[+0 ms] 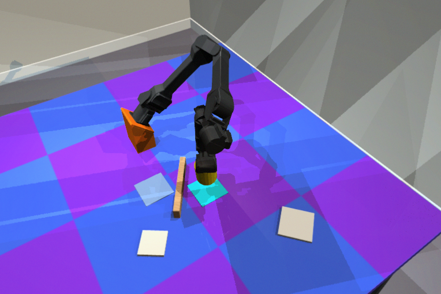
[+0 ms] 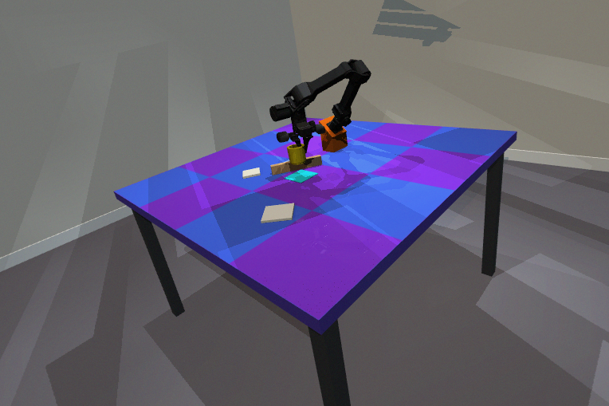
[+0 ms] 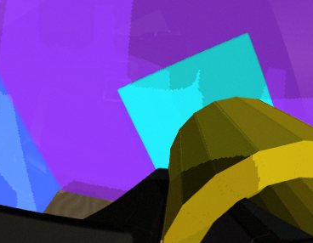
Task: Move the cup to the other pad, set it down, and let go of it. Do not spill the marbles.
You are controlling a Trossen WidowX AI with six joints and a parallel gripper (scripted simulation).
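My gripper tip is now 20 mm short of the cyan pad, 10 mm to the left of it and 100 mm above it. Also, from my gripper tip: yellow cup: 20 mm ahead, 20 mm to the right; then wooden bar: 30 mm behind, 90 mm to the right, 80 mm below; then pale blue pad: 80 mm behind, 160 mm to the right, 100 mm below.
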